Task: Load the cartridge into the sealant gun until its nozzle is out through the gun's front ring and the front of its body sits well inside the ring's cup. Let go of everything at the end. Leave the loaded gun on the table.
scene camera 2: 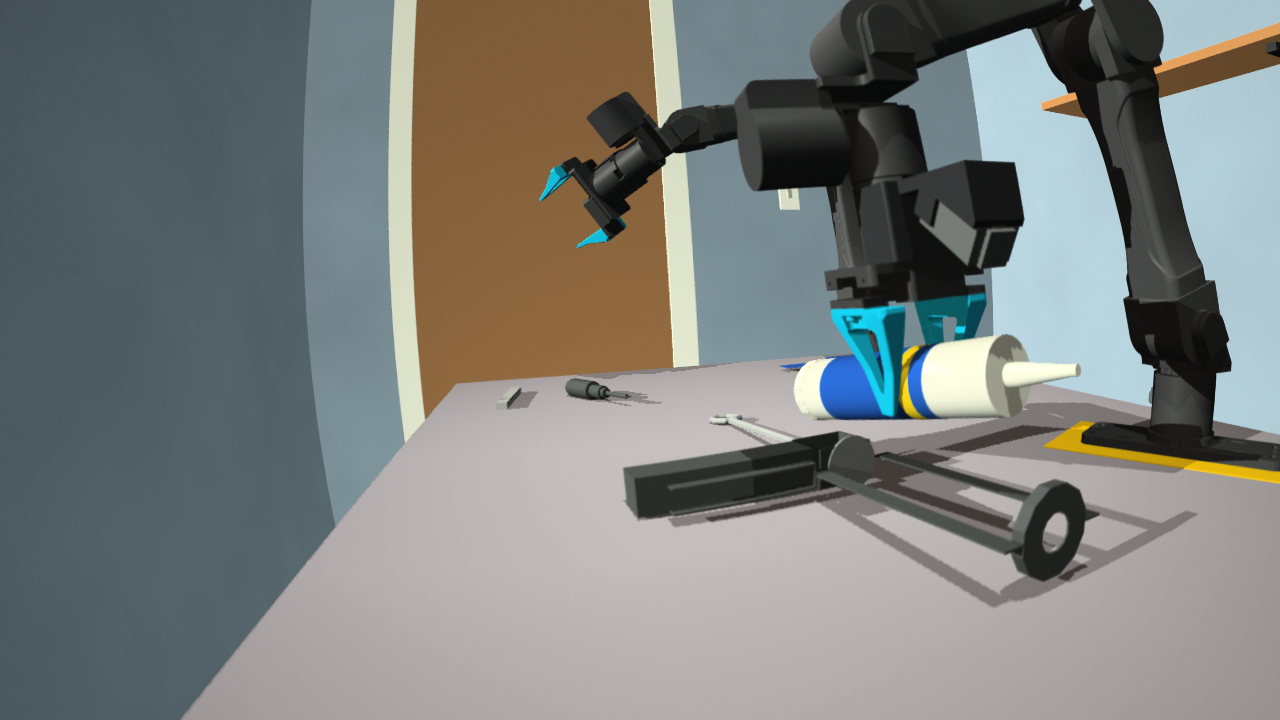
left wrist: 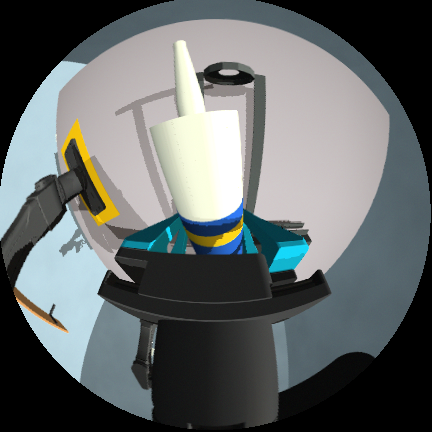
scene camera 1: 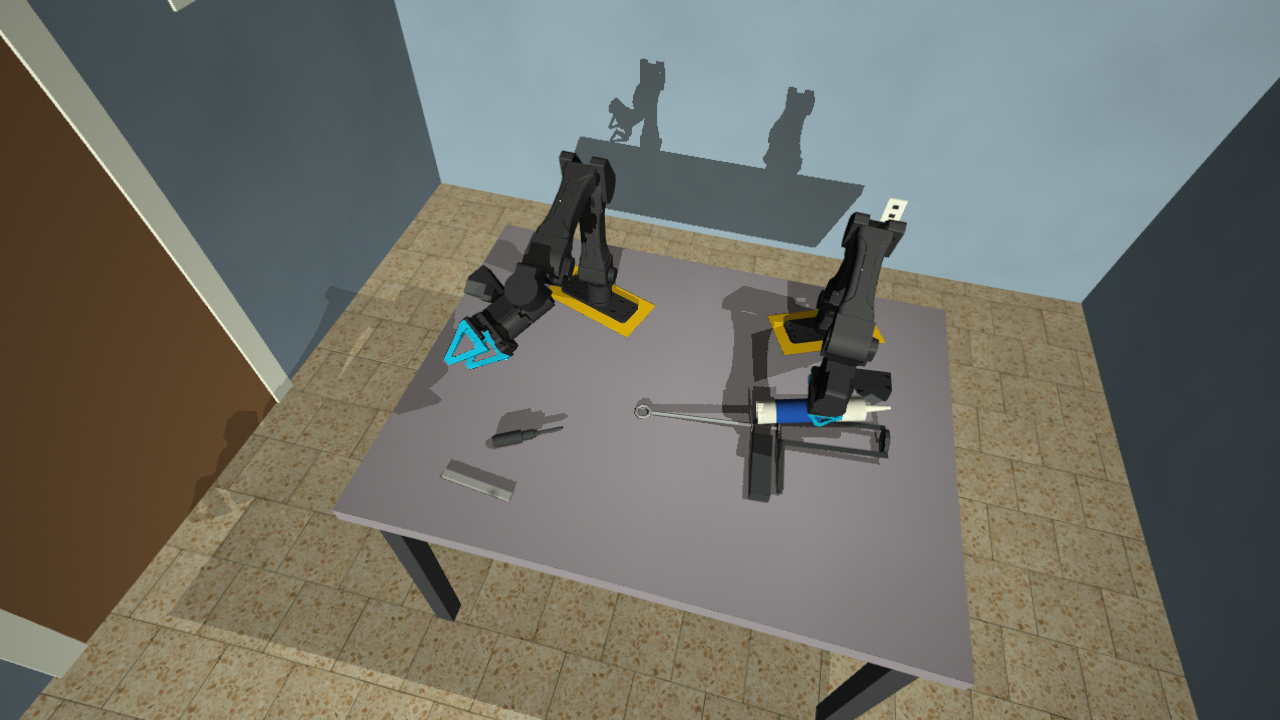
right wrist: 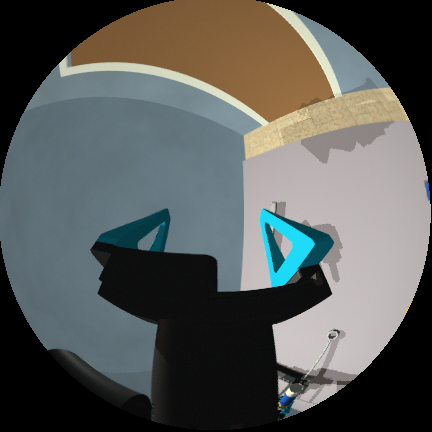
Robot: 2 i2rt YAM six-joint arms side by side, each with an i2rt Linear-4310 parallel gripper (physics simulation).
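Observation:
The white cartridge with its blue and yellow band is level above the table, its nozzle pointing right in both scene views. My left gripper is shut on its banded part. The dark sealant gun lies on the table, its cradle empty and its front ring at the right. The cartridge hangs beside and above the cradle, nozzle left of the ring in the left wrist view. My right gripper is open and empty, far left.
The gun's thin rod extends left to a small loop. A dark screwdriver and a grey bar lie at the table's left. The arm bases stand on yellow-edged mounts near the wall.

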